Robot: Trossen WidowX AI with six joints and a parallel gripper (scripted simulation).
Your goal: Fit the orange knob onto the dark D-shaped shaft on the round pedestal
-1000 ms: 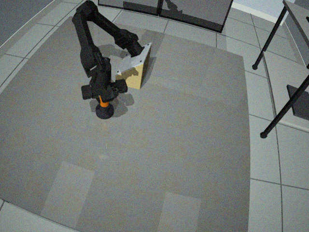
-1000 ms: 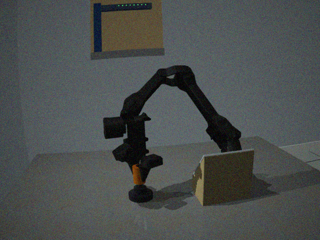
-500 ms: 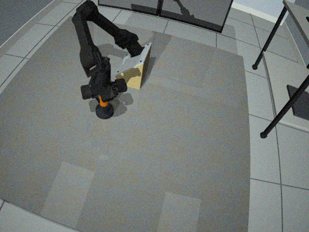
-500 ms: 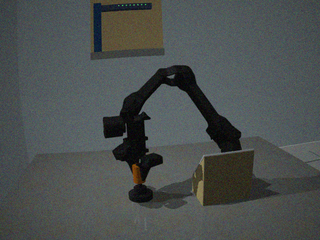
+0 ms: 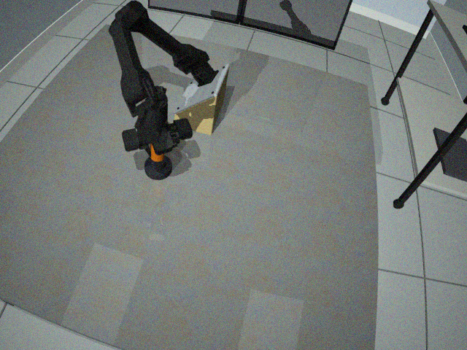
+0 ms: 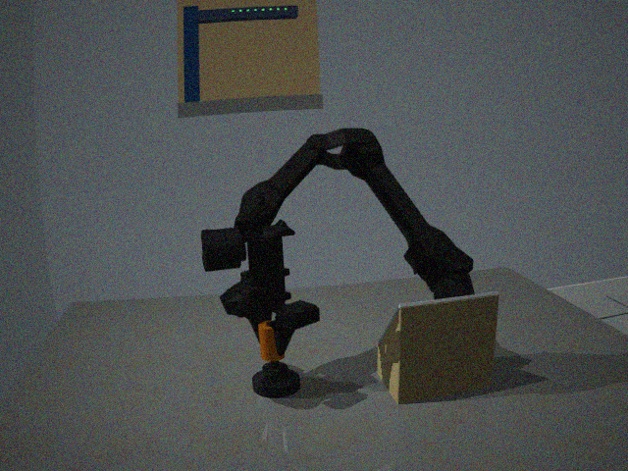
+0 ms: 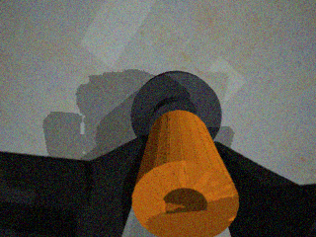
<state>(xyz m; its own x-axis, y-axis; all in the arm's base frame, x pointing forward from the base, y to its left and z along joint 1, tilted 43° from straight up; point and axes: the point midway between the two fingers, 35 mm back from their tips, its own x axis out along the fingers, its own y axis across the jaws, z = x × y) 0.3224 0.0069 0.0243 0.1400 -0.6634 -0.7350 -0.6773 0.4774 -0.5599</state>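
Right now the orange knob is 20 mm above my gripper tip. Round my gripper tip: dark round pedestal (40 mm below).
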